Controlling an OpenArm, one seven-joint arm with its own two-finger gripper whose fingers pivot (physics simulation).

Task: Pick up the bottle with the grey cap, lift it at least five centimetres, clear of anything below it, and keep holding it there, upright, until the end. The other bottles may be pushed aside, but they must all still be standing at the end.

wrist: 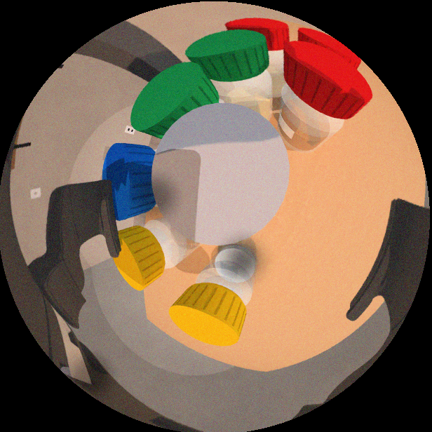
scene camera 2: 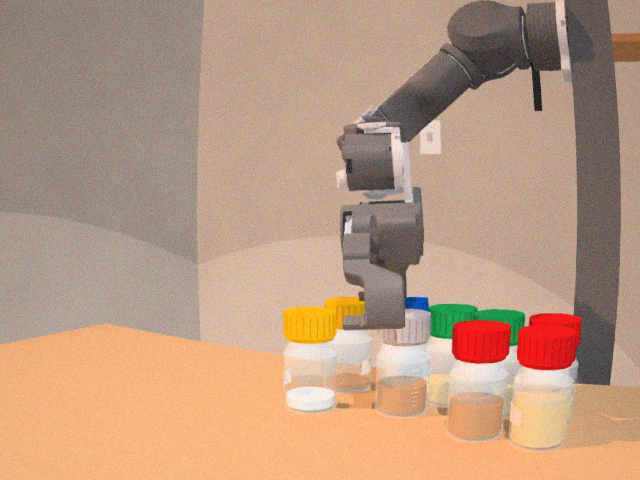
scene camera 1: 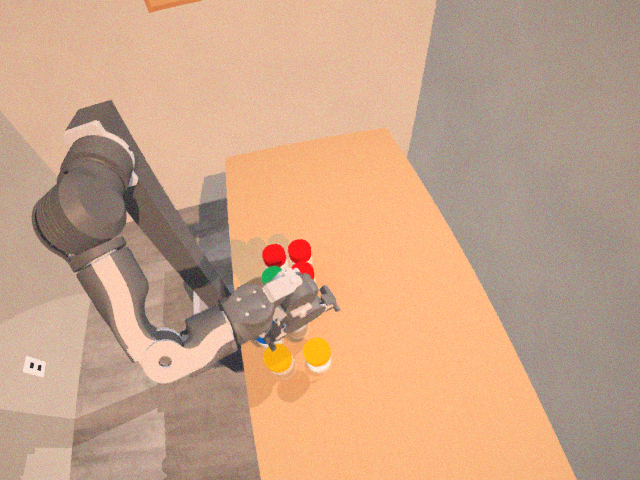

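The bottle with the grey cap (scene camera 1: 297, 333) (scene camera 2: 419, 328) (wrist: 220, 175) stands upright on the table. In the wrist view its cap is large and close, between the two fingers and above the line through their tips. The upper gripper body hides the cap in scene camera 1, and a finger covers part of it in scene camera 2. My gripper (scene camera 1: 304, 327) (scene camera 2: 384, 319) (wrist: 212, 243) is open and points down, its fingertips at about cap height. One finger is beside the blue cap (scene camera 1: 262, 341) (scene camera 2: 417, 303) (wrist: 129, 180) and the rear yellow cap (scene camera 1: 278, 357) (scene camera 2: 343, 308) (wrist: 140, 257).
The front yellow-capped bottle (scene camera 1: 316, 351) (scene camera 2: 310, 324) (wrist: 207, 315) stands near the grey one. Two green-capped bottles (scene camera 2: 452, 320) (wrist: 175, 100) and several red-capped bottles (scene camera 2: 480, 341) (wrist: 327, 80) stand on the other side. All visible bottles are upright on the table (scene camera 1: 403, 361) (scene camera 2: 155, 413).
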